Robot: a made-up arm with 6 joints.
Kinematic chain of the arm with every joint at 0, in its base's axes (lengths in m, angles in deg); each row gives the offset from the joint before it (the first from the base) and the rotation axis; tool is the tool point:
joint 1: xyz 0 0 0.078 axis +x
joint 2: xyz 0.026 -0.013 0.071 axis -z
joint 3: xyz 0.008 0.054 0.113 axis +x
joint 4: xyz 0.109 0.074 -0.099 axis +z
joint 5: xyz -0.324 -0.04 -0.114 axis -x
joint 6: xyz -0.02 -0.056 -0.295 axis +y
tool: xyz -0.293 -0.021 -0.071
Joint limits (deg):
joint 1: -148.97..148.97
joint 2: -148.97..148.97
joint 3: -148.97..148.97
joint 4: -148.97..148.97
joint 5: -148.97..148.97
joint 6: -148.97..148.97
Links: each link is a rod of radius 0.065 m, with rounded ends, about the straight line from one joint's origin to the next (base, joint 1, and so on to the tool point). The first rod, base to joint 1, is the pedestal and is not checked.
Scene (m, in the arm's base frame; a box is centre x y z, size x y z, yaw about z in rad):
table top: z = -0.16
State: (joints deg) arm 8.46 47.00 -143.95 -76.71 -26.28 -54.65
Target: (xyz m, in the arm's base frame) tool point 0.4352 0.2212 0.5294
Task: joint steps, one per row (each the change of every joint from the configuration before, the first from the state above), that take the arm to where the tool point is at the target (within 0.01 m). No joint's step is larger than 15 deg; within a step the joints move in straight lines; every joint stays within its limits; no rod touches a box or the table.
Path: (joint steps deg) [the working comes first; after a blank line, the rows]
Joints at the target: -52.08 16.58 -148.97 -115.31 -88.58 -148.97
Straight joint move there: clear.

1: -8.65 -4.35 -0.72 -5.51 -8.90 -13.47
2: -8.65 -4.34 -0.71 -5.52 -8.90 -13.48
3: -8.65 -4.35 -0.72 -5.51 -8.90 -13.47
4: -8.64 -4.34 -0.72 -5.52 -8.90 -13.48
5: -8.65 -4.35 -0.72 -5.51 -8.90 -13.47
6: -8.65 -4.34 -0.71 -5.52 -8.90 -13.48
7: -8.65 -4.35 -0.72 -5.51 -8.90 -13.47

